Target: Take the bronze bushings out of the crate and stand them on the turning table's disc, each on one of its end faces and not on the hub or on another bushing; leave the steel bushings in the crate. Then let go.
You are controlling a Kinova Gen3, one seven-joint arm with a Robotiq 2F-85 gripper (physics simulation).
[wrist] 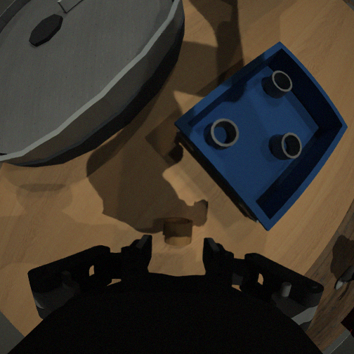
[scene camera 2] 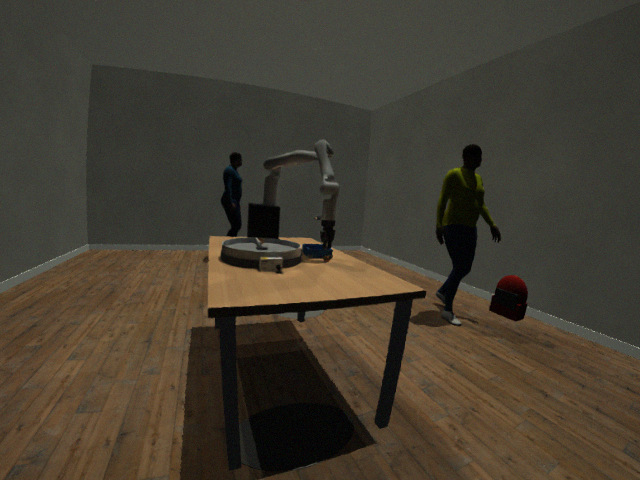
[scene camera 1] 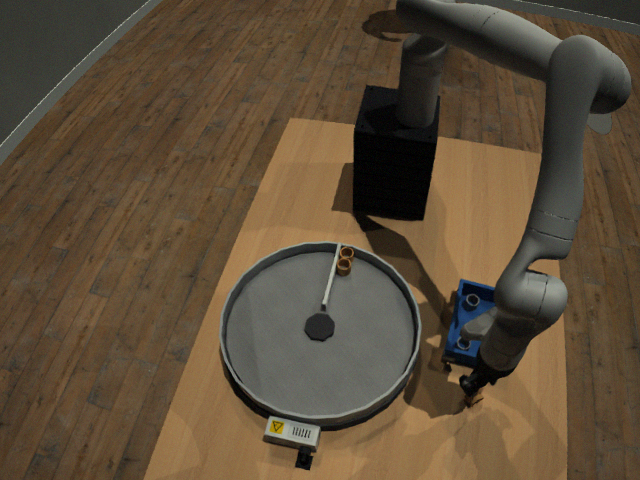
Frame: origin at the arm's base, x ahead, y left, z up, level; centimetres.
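Seen in the pictures: gripper, fingertip midpoint: (scene camera 2: 327, 248) (scene camera 1: 480, 387); arm's base, link origin: (scene camera 2: 269, 205) (scene camera 1: 414, 116).
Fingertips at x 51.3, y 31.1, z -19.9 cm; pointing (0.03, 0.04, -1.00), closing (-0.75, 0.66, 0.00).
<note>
Offsets run from my fingertips to a thing's top centre. "spot": to the spot under its first point.
Two bronze bushings stand upright on the turning table's grey disc @[dx -2.2, dy -35.5, dz -1.0 cm] (scene camera 1: 279, 351) (wrist: 65, 85), close together beside the white bar near the rim: one bushing @[dx -21.0, dy -36.8, dz +0.8 cm] (scene camera 1: 346, 252), the other (scene camera 1: 343, 266). Another bronze bushing (wrist: 177, 232) is on the wooden table outside the blue crate @[dx -16.7, dy -2.3, dz -2.1 cm] (wrist: 240, 165) (scene camera 1: 454, 330) (scene camera 2: 316, 252); its side wall faces the wrist camera, and it seems to lie on its side. My gripper (wrist: 177, 246) (scene camera 2: 327, 250) is partly open, its fingers apart on either side of this bushing, not clamping it. Steel bushings (wrist: 224, 133) (wrist: 281, 82) (wrist: 291, 145) stand in the crate.
The dark hub @[dx -2.2, dy -35.5, dz -1.0 cm] (scene camera 1: 319, 326) (wrist: 45, 30) is at the disc's middle, at the inner end of the white bar @[spot: dx -12.2, dy -37.1, dz +1.1 cm] (scene camera 1: 330, 281). A raised rim surrounds the disc. A white control box @[spot: dx +21.1, dy -31.2, dz -1.2 cm] (scene camera 1: 292, 432) (scene camera 2: 270, 264) is at the turning table's front. Two people stand beyond the table.
</note>
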